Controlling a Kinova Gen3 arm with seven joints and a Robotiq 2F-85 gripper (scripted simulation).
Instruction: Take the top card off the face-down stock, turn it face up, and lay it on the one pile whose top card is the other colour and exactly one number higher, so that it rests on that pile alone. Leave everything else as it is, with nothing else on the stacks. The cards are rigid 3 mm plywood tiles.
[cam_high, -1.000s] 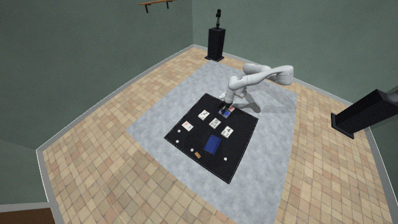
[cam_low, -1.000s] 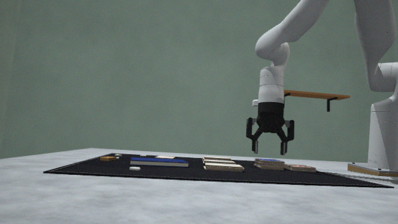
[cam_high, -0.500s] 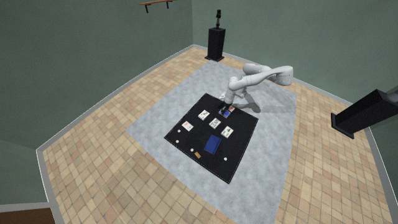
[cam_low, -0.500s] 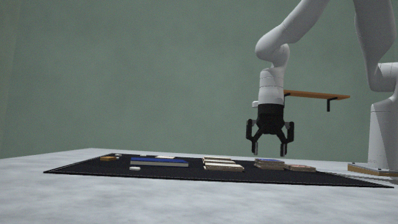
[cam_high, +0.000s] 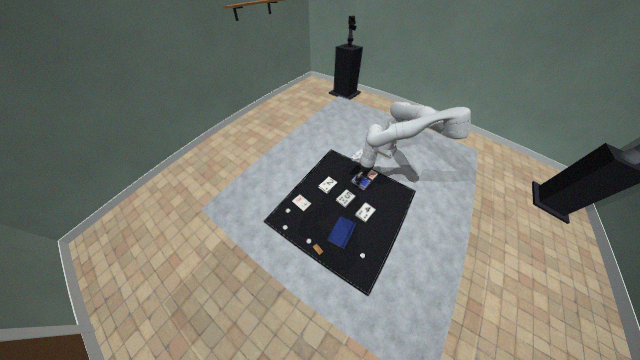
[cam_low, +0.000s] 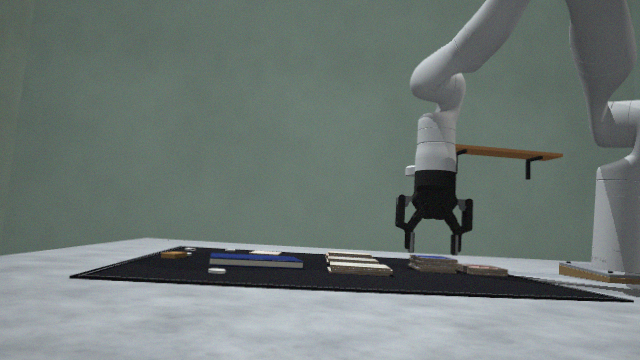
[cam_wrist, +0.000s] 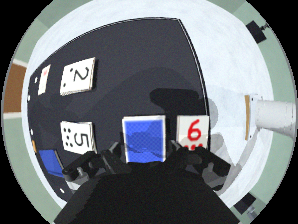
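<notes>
Now: the blue-backed card 20 mm below my hand.
</notes>
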